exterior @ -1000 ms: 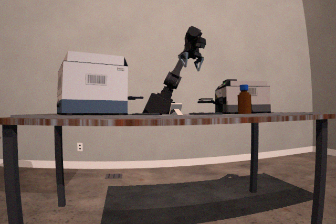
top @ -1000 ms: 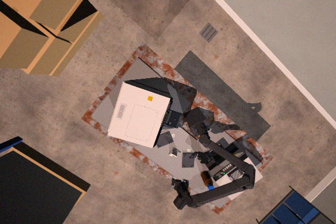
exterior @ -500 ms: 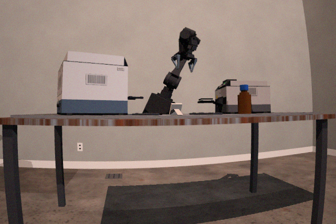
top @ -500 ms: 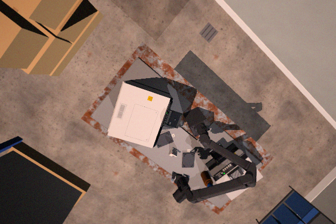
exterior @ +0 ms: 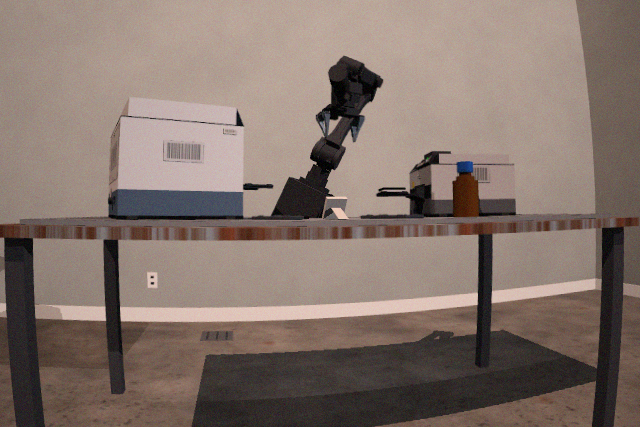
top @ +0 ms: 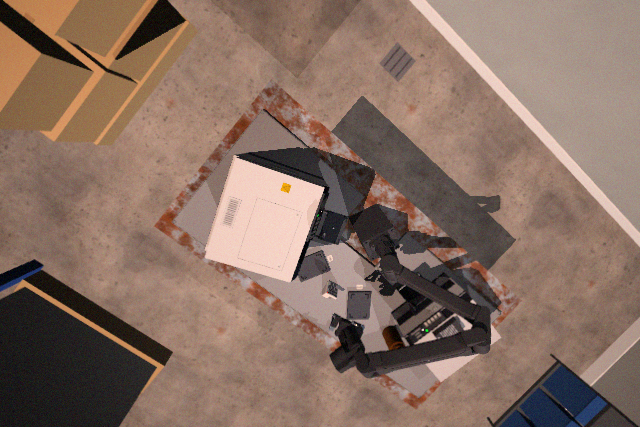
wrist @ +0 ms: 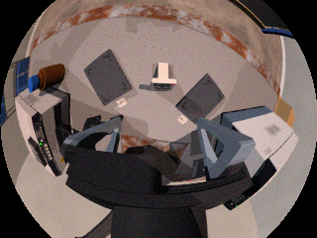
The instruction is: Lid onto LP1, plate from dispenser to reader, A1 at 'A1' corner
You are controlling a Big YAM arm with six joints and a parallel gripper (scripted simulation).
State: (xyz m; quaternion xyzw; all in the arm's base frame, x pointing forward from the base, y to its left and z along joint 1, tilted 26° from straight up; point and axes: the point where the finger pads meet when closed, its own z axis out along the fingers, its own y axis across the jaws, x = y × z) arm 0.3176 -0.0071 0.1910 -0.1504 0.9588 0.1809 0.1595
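The plate lid is 31 cm behind my hand, 22 cm to the left of it and 14 cm below it. From my hand the other things lie so: brown capped bottle: 4 cm behind, 42 cm to the left, 14 cm below; white well plate: 31 cm behind, 22 cm to the left, 15 cm below.
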